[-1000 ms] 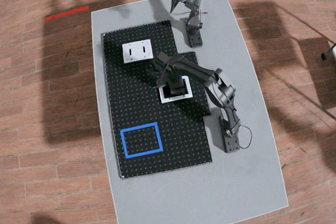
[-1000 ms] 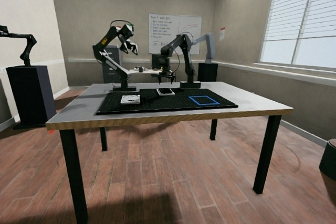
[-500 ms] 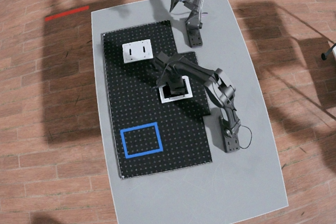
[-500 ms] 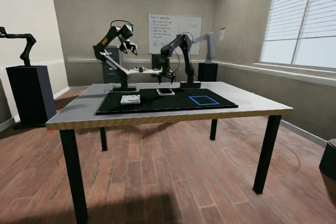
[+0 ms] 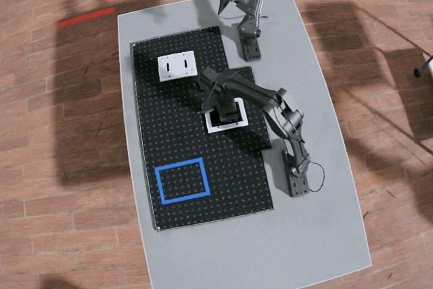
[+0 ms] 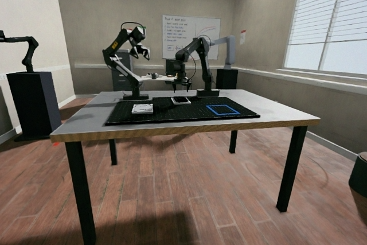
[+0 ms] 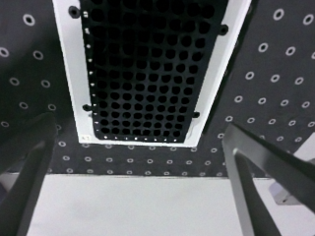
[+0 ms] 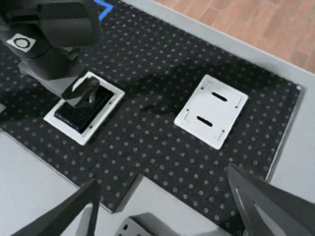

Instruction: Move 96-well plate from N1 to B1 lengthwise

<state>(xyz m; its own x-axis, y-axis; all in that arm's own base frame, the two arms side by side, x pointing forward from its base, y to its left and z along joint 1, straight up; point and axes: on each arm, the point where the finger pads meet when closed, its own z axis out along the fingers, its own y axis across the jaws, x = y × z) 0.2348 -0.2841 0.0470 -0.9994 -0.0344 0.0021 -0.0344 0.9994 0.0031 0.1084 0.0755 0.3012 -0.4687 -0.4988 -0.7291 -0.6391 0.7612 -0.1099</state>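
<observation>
The black 96-well plate is 60 mm below my left hand.
</observation>
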